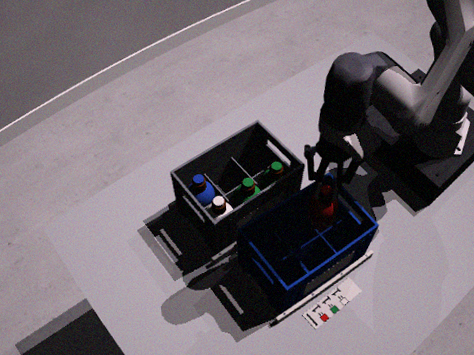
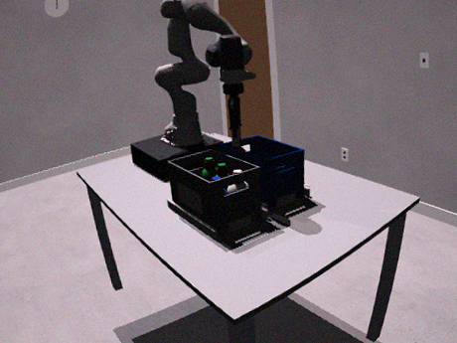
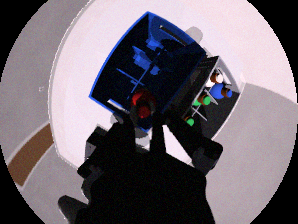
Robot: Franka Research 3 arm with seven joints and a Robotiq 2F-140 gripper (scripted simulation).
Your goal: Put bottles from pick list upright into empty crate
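The red-label bottle lies 8 cm below my hand. Round my hand: black crate: 7 cm ahead, 21 cm to the right, 12 cm below; then white-labelled bottle: 17 cm ahead, 19 cm to the right, 12 cm below; then blue crate: 9 cm ahead, 2 cm to the left, 12 cm below.
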